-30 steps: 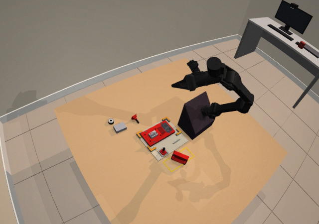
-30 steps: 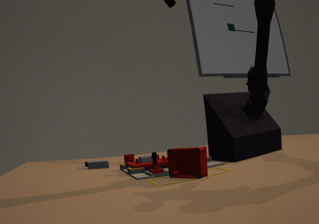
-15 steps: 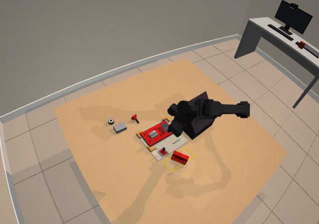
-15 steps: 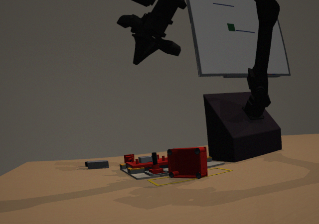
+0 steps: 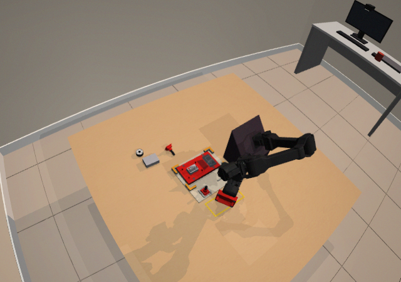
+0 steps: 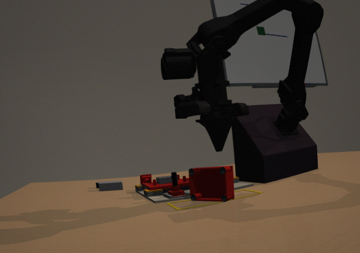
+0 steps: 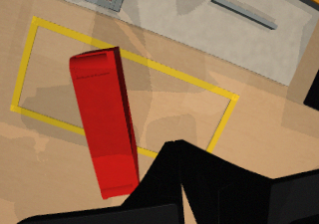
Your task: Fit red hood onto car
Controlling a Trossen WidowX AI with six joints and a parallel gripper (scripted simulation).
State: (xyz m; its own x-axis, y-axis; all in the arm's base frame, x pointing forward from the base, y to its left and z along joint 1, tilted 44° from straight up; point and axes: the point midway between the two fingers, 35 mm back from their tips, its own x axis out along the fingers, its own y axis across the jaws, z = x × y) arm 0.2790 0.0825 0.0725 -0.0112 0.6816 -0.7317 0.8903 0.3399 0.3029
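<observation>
Right now the red hood is 6 cm below my gripper tip, 3 cm ahead of it and 2 cm to the left of it. Also, from my gripper tip: grey engine block 20 cm to the right, 8 cm below, 6 cm ahead; wheel 45 cm to the right, 22 cm ahead, 9 cm below; grey jig plate 18 cm to the right, 9 cm below, 2 cm ahead.
</observation>
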